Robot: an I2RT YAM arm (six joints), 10 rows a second.
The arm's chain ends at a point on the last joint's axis. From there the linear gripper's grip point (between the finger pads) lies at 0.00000 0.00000 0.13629 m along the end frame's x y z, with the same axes.
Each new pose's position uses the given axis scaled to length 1; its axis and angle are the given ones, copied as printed.
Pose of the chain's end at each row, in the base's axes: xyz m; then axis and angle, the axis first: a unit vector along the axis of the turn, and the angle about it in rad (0 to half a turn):
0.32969 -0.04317 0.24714 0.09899 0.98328 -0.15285 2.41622
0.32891 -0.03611 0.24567 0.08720 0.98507 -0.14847 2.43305
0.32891 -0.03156 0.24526 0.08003 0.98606 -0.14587 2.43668
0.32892 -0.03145 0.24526 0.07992 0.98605 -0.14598 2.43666
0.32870 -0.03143 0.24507 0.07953 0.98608 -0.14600 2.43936
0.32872 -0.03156 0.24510 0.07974 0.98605 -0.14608 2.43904
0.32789 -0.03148 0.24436 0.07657 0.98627 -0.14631 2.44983
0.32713 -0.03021 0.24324 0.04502 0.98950 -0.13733 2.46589
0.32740 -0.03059 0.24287 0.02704 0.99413 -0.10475 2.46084
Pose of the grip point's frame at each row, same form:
0.41499 -0.08793 0.15073 0.09899 0.98328 -0.15285 2.41622
0.41317 -0.07891 0.14747 0.08720 0.98507 -0.14847 2.43305
0.41319 -0.07316 0.14656 0.08003 0.98606 -0.14587 2.43668
0.41320 -0.07307 0.14657 0.07992 0.98605 -0.14598 2.43666
0.41272 -0.07303 0.14615 0.07953 0.98608 -0.14600 2.43936
0.41276 -0.07320 0.14621 0.07974 0.98605 -0.14608 2.43904
0.41093 -0.07295 0.14456 0.07657 0.98627 -0.14631 2.44983
0.40998 -0.06702 0.14147 0.04502 0.98950 -0.13733 2.46589
0.41199 -0.05813 0.13962 0.02704 0.99413 -0.10475 2.46084

